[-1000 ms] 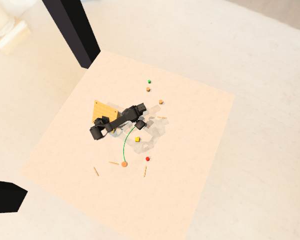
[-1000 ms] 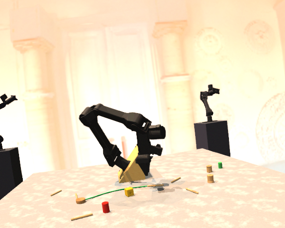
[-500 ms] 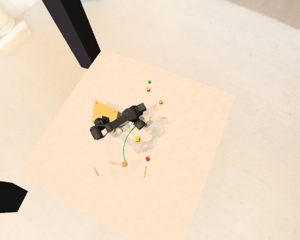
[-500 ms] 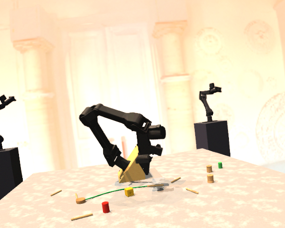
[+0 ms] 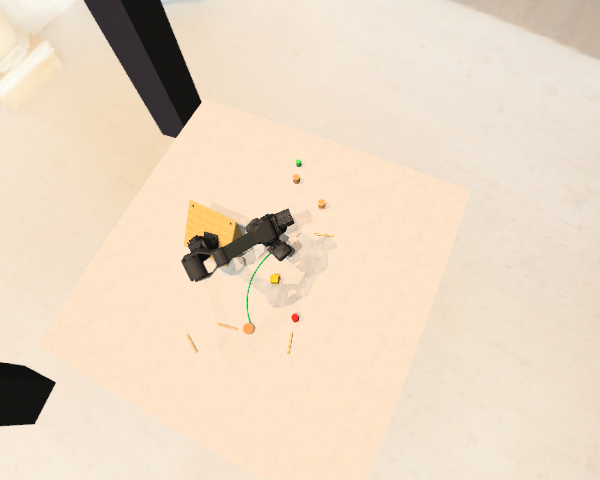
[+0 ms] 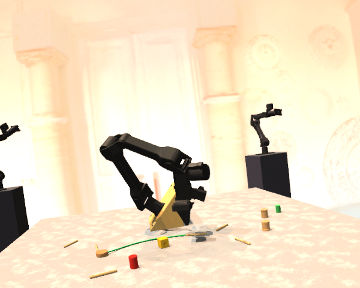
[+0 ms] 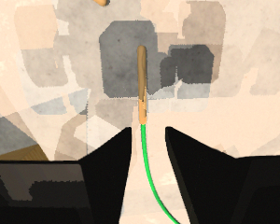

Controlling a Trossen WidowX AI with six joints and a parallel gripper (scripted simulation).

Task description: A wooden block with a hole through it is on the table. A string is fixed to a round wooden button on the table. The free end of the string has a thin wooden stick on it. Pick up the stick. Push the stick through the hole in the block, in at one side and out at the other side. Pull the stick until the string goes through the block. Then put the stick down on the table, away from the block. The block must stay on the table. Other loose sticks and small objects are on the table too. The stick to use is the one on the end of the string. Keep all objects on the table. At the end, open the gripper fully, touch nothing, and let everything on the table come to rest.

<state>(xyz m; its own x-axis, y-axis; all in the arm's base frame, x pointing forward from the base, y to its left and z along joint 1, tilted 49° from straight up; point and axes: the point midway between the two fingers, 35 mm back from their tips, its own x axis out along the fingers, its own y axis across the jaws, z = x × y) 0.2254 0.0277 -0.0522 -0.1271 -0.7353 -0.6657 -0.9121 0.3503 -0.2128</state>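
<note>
Right now my gripper tip is 1 cm to the right of the thin wooden stick and 4 cm above it. Round my gripper tip: red cylinder 18 cm ahead, 22 cm to the right, 3 cm below; round wooden button 3 cm ahead, 31 cm to the right, 4 cm below; yellow block 5 cm ahead, 10 cm to the right, 3 cm below.
</note>
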